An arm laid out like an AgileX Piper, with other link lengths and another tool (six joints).
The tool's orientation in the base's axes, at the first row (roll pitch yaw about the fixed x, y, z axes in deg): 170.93 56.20 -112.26
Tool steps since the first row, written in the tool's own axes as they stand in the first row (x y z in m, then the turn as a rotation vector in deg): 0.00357 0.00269 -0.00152 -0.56 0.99 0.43; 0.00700 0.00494 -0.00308 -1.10 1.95 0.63; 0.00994 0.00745 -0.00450 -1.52 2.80 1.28; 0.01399 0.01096 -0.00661 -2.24 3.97 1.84
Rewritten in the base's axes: -0.00359 -0.00240 -0.00190 -0.76 0.89 0.32; -0.00674 -0.00488 -0.00369 -1.54 1.58 0.74; -0.01002 -0.00692 -0.00513 -2.17 2.54 0.81; -0.01460 -0.00985 -0.00703 -3.05 3.66 1.20
